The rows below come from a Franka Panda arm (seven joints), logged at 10 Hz.
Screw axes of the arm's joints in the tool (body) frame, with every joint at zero. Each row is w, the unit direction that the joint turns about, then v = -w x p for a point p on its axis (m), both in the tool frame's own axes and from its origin. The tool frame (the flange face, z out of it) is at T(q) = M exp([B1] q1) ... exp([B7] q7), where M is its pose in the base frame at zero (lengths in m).
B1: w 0 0 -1 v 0 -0.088 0
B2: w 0 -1 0 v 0.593 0 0.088
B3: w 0 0 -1 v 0 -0.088 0
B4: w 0 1 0 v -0.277 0 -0.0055
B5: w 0 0 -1 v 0 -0.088 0
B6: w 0 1 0 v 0.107 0 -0.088
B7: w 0 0 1 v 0 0 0
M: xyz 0.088 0 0.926 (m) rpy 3.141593 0 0 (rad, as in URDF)
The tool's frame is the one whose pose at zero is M.
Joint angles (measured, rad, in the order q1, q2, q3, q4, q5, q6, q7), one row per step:
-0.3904 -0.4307 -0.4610 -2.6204 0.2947 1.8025 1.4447
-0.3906 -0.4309 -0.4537 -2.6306 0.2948 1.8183 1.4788
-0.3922 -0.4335 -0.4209 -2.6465 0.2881 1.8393 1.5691
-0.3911 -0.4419 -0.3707 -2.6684 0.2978 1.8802 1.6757
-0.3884 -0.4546 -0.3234 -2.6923 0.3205 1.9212 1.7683
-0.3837 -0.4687 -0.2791 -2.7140 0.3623 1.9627 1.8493
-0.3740 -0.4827 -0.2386 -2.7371 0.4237 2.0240 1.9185
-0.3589 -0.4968 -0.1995 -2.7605 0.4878 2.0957 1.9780
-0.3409 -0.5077 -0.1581 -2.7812 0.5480 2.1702 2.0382
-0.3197 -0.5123 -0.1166 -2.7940 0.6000 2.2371 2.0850
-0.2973 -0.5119 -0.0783 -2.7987 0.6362 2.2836 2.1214
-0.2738 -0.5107 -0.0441 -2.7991 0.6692 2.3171 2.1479
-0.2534 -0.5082 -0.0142 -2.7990 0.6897 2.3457 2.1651
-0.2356 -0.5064 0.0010 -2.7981 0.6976 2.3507 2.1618
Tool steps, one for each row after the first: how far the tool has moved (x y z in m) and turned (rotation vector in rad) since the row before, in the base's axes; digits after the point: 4 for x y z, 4 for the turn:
0.0010 0.0025 -0.0031 -0.0060 0.0200 -0.0258
0.0049 0.0090 -0.0033 -0.0191 0.0579 -0.0472
0.0097 0.0140 -0.0020 -0.0297 0.0481 -0.0604
0.0087 0.0149 -0.0013 -0.0213 0.0297 -0.0594
0.0088 0.0149 0.0002 -0.0092 0.0116 -0.0645
0.0097 0.0140 0.0006 -0.0059 -0.0119 -0.0748
0.0095 0.0138 0.0008 -0.0083 -0.0218 -0.0711
0.0092 0.0140 0.0008 -0.0110 -0.0193 -0.0685
0.0095 0.0143 0.0013 -0.0132 -0.0191 -0.0474
0.0088 0.0147 0.0015 -0.0117 -0.0108 -0.0215
0.0079 0.0151 0.0020 -0.0062 -0.0106 -0.0075
0.0062 0.0135 0.0013 -0.0115 -0.0089 0.0042
0.0032 0.0105 0.0001 -0.0051 -0.0033 0.0263

